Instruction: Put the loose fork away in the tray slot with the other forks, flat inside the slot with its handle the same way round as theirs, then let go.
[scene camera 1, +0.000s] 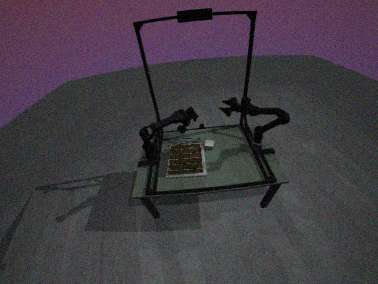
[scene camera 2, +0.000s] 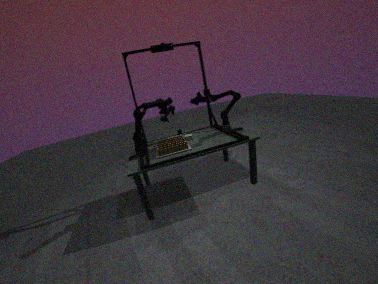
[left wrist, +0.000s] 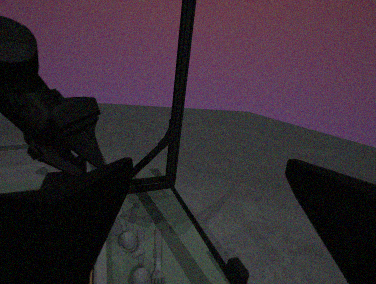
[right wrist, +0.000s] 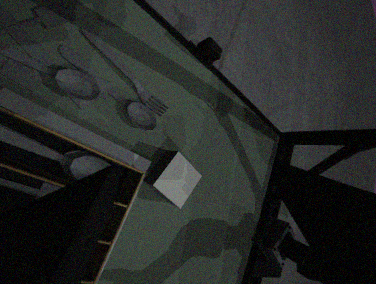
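Note:
The loose fork (right wrist: 112, 62) (left wrist: 158, 247) lies on the table behind the tray; in the right wrist view its handle points up-left and its tines down-right, beside two spoons. The tray (scene camera 1: 204, 162) (scene camera 2: 189, 149) (right wrist: 131, 202) has several slots; a finger hides much of it in the right wrist view, and its forks cannot be made out there. My right gripper (scene camera 1: 190, 124) (scene camera 2: 169, 116) (left wrist: 91, 172) (right wrist: 197, 171) is open and empty, above the tray's back area. My left gripper (scene camera 1: 223, 105) (scene camera 2: 193, 101) (left wrist: 208, 165) is open and empty, high over the back right of the table.
Two loose spoons (right wrist: 77, 82) (right wrist: 141, 115) lie between the fork and the tray. A white block (scene camera 1: 209, 144) (right wrist: 180, 180) stands beside the tray's back right corner. A small black block (scene camera 1: 202, 126) (right wrist: 209, 50) sits at the back edge. Dark frame posts (left wrist: 180, 90) rise behind.

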